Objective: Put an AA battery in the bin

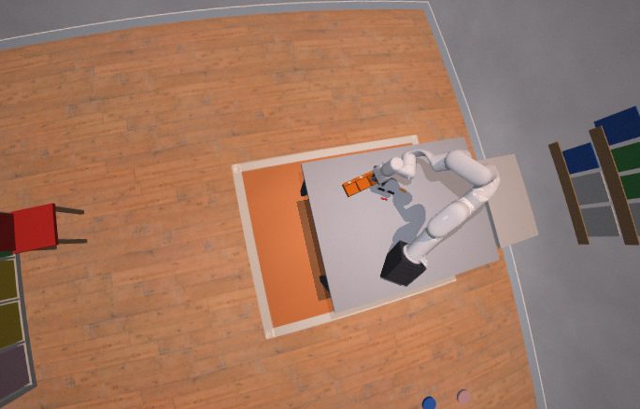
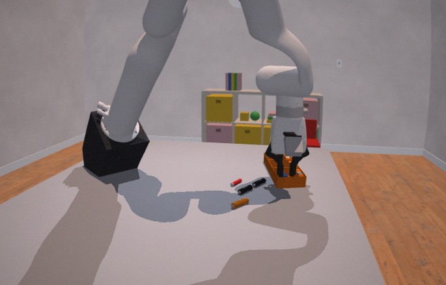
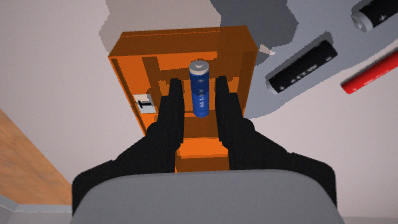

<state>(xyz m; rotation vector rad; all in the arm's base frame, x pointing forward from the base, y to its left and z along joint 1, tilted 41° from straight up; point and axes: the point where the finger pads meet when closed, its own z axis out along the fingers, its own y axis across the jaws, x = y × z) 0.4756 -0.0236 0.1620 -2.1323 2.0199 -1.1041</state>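
The blue AA battery is 20 mm below my hand. From my hand the other things lie so: orange bin tray (80 mm to the left, 20 mm below, 20 mm ahead); black battery (80 mm behind, 30 mm below); small red battery (140 mm behind, 30 mm below, 10 mm to the left).
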